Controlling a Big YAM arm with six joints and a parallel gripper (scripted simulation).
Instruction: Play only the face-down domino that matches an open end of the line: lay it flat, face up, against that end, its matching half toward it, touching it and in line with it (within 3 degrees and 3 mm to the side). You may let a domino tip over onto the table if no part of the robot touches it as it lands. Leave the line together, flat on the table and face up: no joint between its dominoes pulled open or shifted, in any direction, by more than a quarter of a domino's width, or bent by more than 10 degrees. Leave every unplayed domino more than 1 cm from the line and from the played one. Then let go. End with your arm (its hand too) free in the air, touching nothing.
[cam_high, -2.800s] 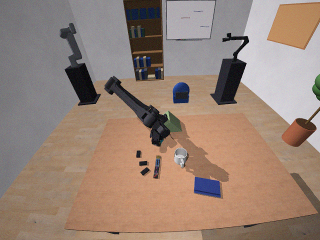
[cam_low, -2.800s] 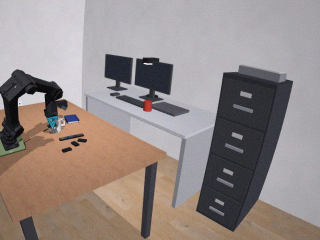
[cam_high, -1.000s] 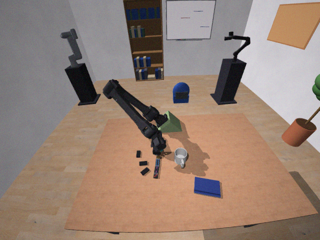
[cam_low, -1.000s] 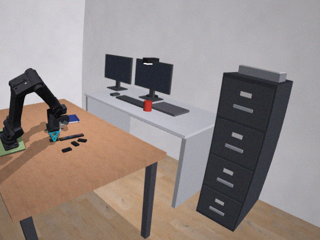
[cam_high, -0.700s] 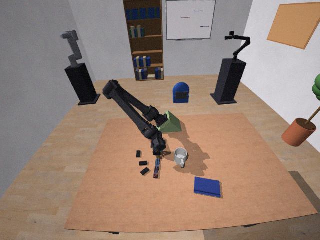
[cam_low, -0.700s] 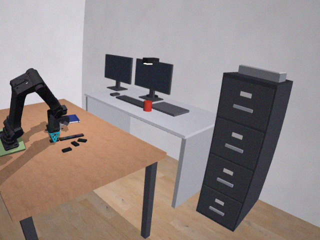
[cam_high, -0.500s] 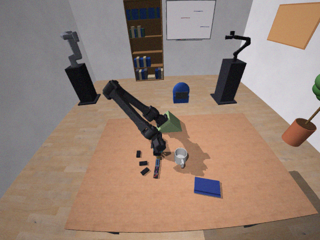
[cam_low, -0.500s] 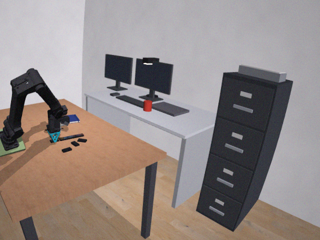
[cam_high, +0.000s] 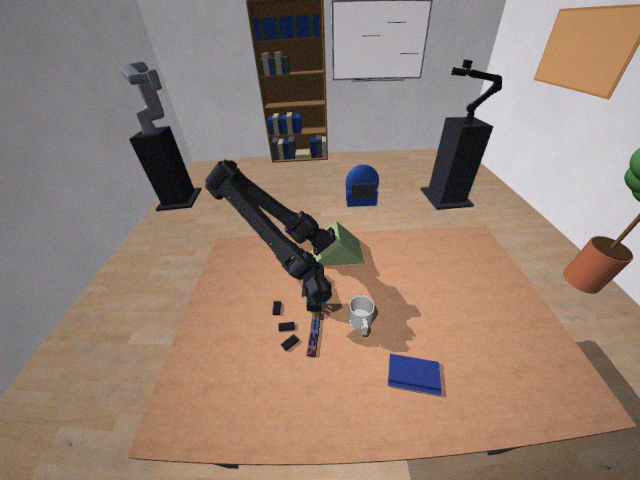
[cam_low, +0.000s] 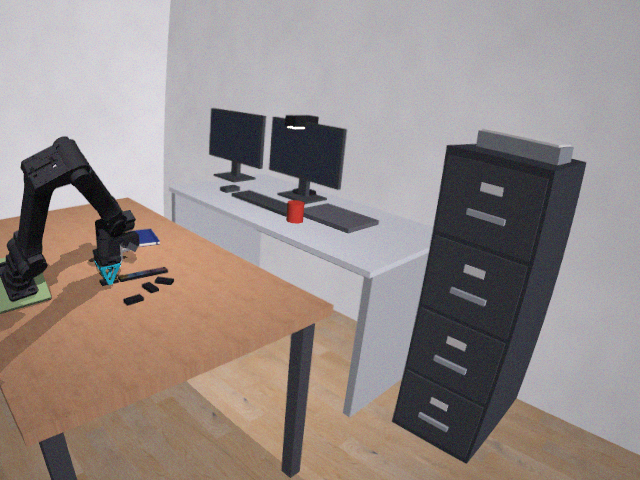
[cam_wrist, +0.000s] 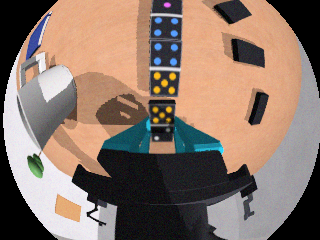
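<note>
Now: hand right at the domino. Also, from my hand: blue book 290 mm ahead, 270 mm to the left.
</note>
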